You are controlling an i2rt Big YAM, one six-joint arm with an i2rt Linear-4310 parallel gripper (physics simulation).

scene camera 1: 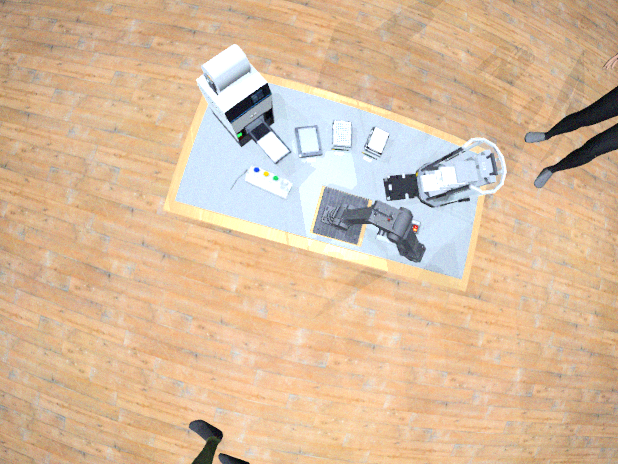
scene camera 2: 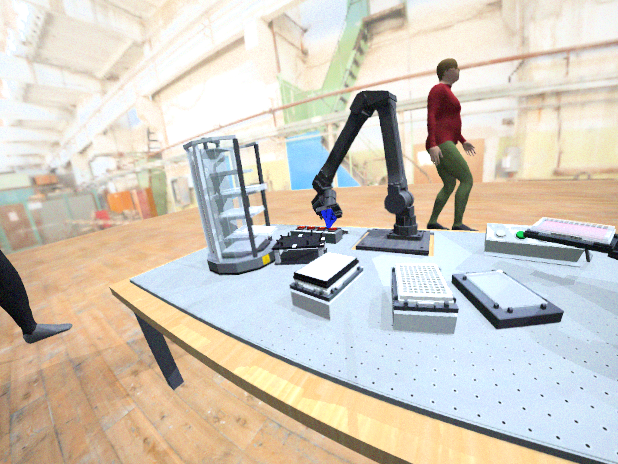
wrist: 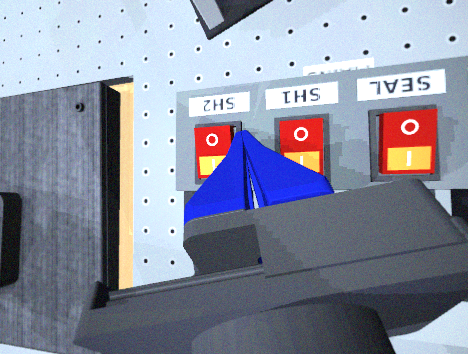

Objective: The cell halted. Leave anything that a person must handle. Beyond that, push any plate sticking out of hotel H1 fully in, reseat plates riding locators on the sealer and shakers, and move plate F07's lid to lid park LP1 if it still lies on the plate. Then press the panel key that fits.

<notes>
In view: the gripper [wrist: 242,139], a lidded plate [scene camera 2: 324,271] and a pink plate [scene camera 2: 588,232].
The wrist view does not show the lidded plate: it is out of frame. The wrist view does not show the pink plate: it is out of frame.
</notes>
